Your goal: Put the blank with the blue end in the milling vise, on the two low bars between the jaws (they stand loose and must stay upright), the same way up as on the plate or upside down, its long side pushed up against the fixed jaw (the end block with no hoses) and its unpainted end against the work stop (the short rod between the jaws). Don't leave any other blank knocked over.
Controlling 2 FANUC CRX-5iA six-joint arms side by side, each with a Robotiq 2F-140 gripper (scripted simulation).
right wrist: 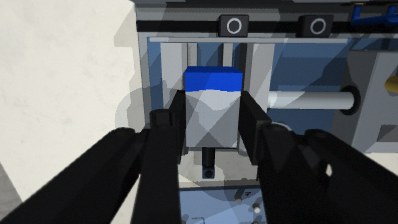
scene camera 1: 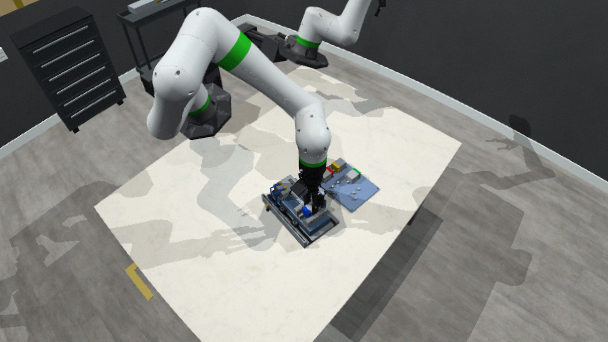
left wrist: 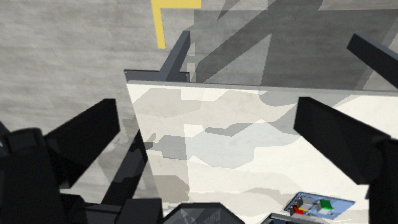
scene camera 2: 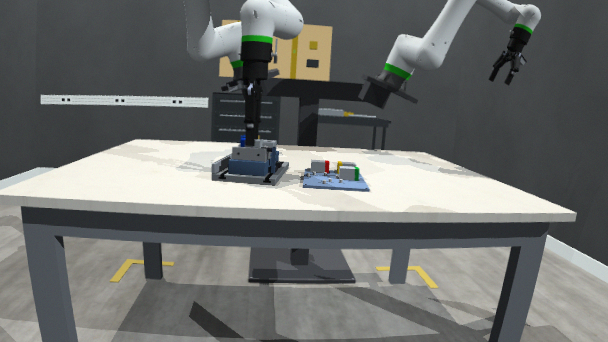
Labels:
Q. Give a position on a piston rod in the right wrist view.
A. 277, 99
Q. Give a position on a fixed jaw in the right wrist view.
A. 174, 55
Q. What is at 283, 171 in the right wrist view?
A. The right gripper.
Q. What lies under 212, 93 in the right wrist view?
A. A blue-ended blank.

